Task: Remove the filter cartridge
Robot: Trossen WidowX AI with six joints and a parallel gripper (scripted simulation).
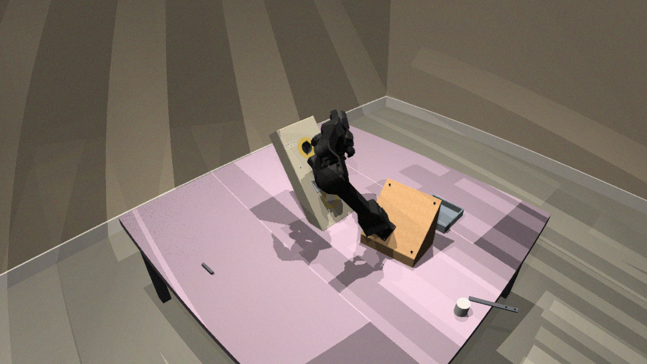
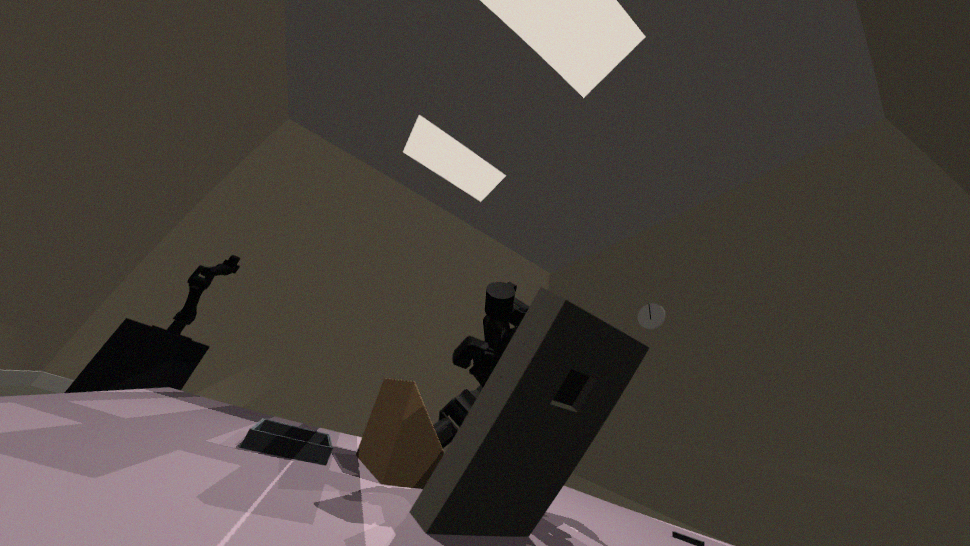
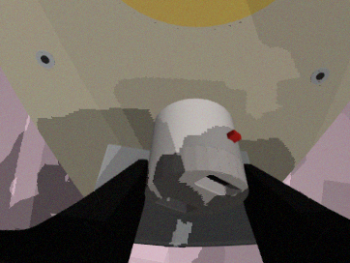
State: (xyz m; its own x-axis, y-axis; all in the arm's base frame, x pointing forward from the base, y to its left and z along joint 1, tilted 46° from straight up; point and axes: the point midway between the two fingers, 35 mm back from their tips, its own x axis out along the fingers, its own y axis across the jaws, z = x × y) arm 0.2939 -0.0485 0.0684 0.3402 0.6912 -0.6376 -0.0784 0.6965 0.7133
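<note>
Right now the service panel is 40 mm ahead of my gripper tip, 10 mm to the left of it and 20 mm below it. Also, from my gripper tip: round grey filter cartridge: right at my gripper tip; grey tray: 330 mm behind, 300 mm to the right, 170 mm below.
</note>
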